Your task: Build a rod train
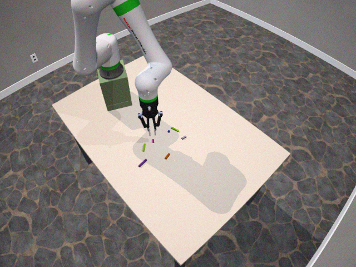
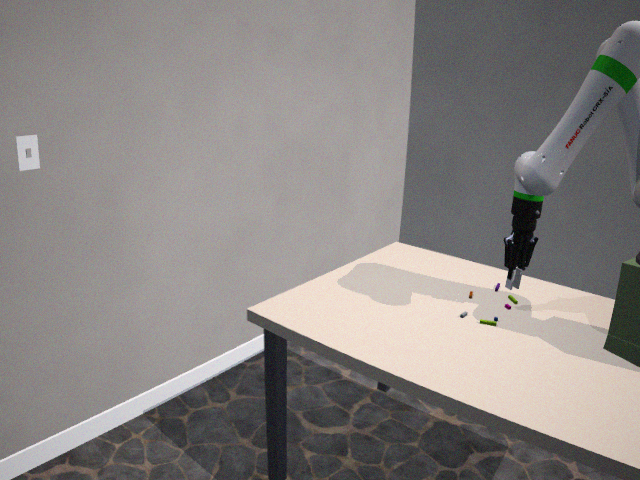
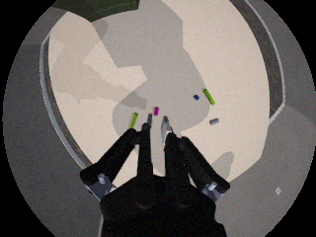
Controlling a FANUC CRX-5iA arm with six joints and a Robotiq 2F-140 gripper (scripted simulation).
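The orange rod lies 140 mm ahead of my hand, 100 mm below it and 10 mm to the right of it. Also, from my hand: magenta rod: 100 mm below; then purple rod: 140 mm to the right, 100 mm below, 80 mm ahead; then blue rod: 110 mm to the left, 100 mm below, 10 mm ahead.
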